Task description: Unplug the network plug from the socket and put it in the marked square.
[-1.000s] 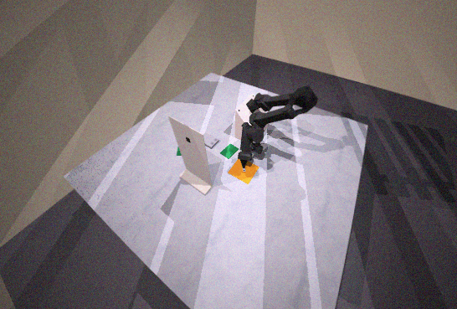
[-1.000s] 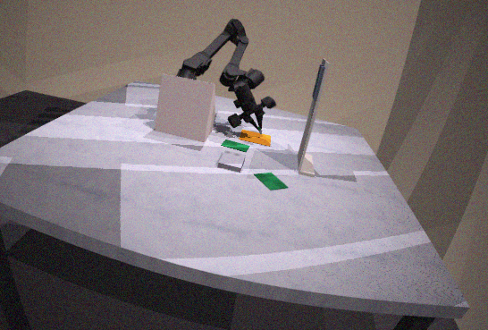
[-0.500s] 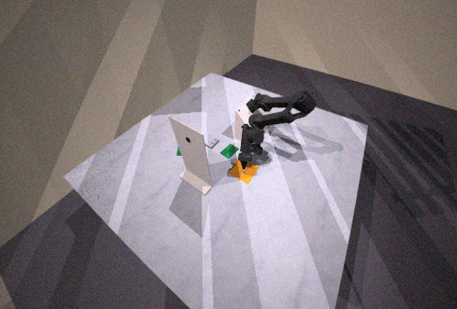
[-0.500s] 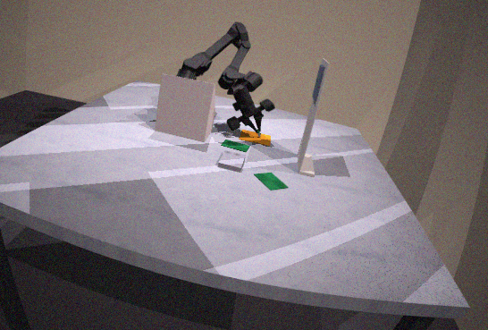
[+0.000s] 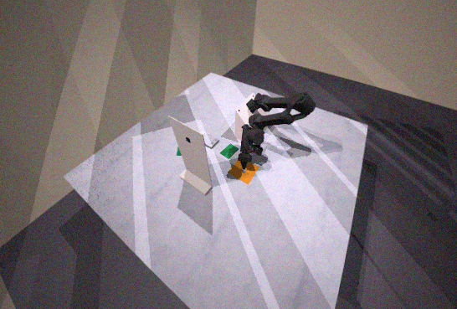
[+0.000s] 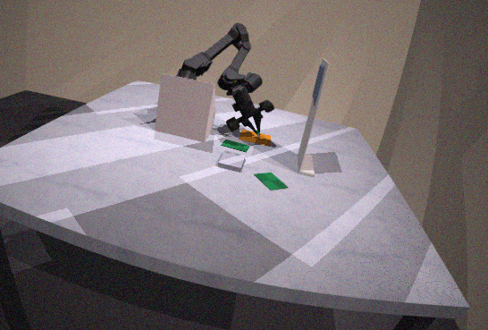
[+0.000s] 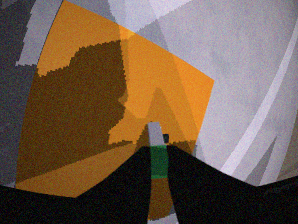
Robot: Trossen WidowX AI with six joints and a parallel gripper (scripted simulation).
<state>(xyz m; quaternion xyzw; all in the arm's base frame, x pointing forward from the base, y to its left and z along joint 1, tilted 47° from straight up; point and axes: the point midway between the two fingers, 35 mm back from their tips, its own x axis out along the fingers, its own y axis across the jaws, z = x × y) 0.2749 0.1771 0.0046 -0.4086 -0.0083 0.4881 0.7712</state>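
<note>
Now: the orange marked square 10 mm behind my gripper tip and 20 mm below it. Round my gripper tip: upright panel (170 mm ahead, 170 mm to the right, 150 mm above).
</note>
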